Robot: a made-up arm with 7 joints. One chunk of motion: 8 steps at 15 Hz.
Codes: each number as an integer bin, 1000 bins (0 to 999) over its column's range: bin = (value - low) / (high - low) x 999, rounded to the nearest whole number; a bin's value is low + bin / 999 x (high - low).
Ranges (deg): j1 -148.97..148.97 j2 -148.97..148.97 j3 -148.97..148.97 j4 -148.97..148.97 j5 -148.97..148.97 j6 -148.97..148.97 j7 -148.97..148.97
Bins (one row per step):
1: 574 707 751 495 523 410 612
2: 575 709 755 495 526 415 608
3: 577 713 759 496 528 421 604
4: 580 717 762 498 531 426 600
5: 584 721 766 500 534 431 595
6: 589 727 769 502 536 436 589
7: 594 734 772 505 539 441 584
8: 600 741 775 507 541 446 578
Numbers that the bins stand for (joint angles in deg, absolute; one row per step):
1: 22.22 61.88 75.01 -1.34 7.01 -26.69 33.55
2: 22.52 62.48 76.20 -1.34 7.90 -25.20 32.36
3: 23.11 63.67 77.39 -1.04 8.50 -23.41 31.17
4: 24.01 64.87 78.29 -0.45 9.39 -21.92 29.97
5: 25.20 66.06 79.48 0.15 10.29 -20.43 28.48
6: 26.69 67.85 80.38 0.75 10.89 -18.94 26.69
7: 28.18 69.94 81.27 1.64 11.78 -17.45 25.20
8: 29.97 72.02 82.16 2.24 12.38 -15.96 23.41

